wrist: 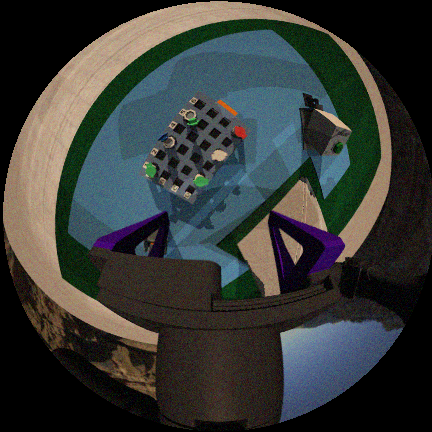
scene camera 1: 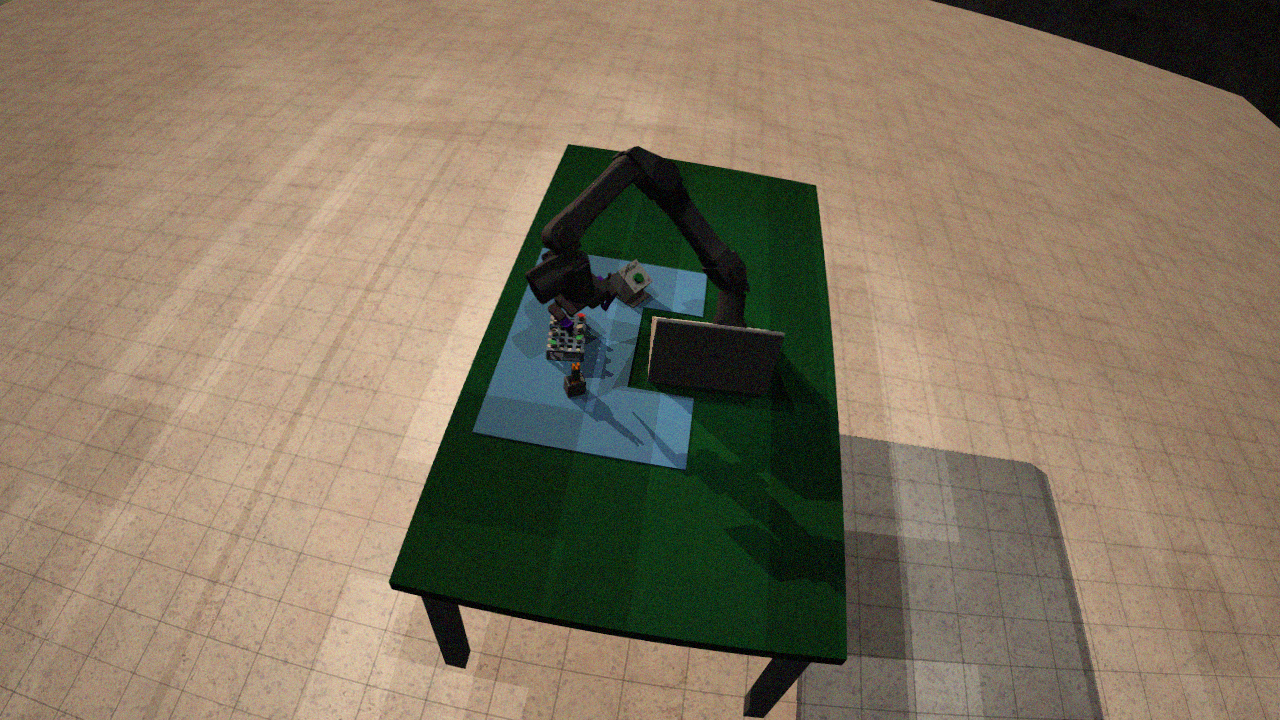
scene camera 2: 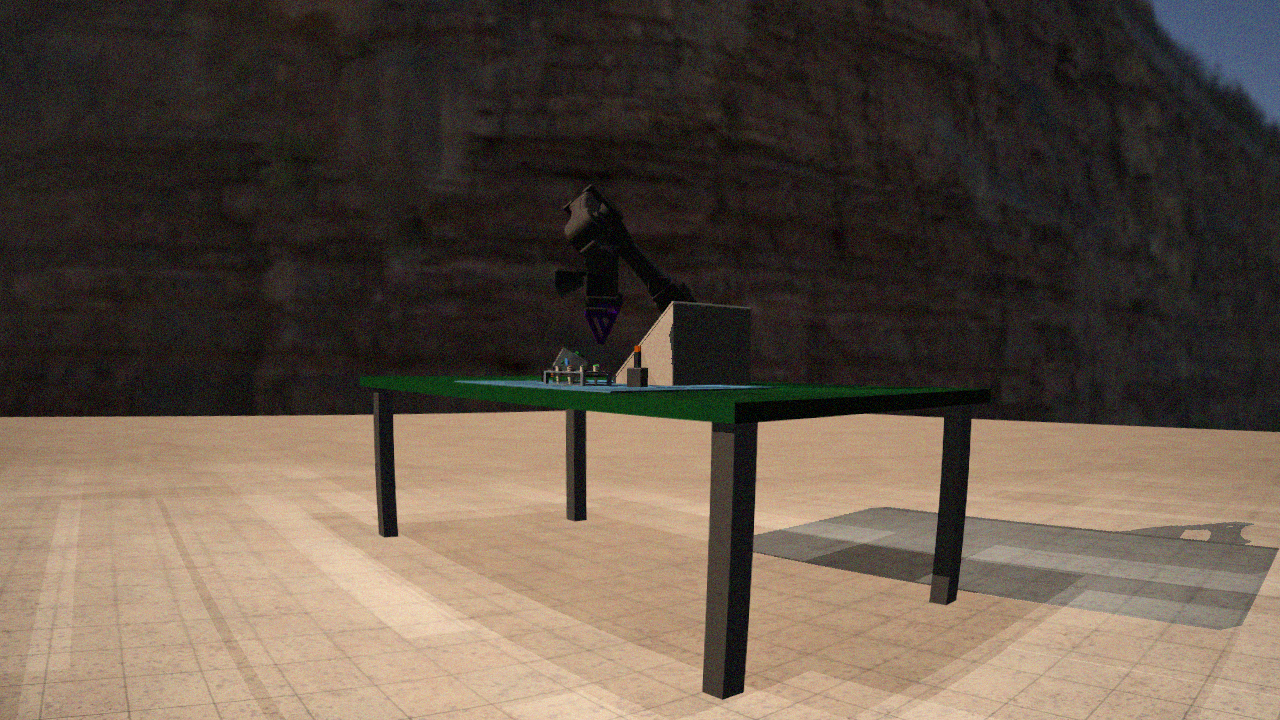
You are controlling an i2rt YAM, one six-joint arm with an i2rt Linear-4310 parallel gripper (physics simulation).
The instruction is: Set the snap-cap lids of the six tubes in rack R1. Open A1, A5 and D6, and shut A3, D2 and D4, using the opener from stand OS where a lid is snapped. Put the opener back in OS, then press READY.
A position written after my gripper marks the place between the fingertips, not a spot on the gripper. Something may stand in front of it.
Note:
My gripper (scene camera 1: 586, 321) is open, holding nothing. I also see a grey box with green button (scene camera 1: 630, 280) and a blue mat (scene camera 1: 526, 402).
My gripper shows as well in scene camera 2 (scene camera 2: 603, 339). The grey box with green button shows as well in the wrist view (wrist: 323, 131). The blue mat shows as well in the wrist view (wrist: 257, 73).

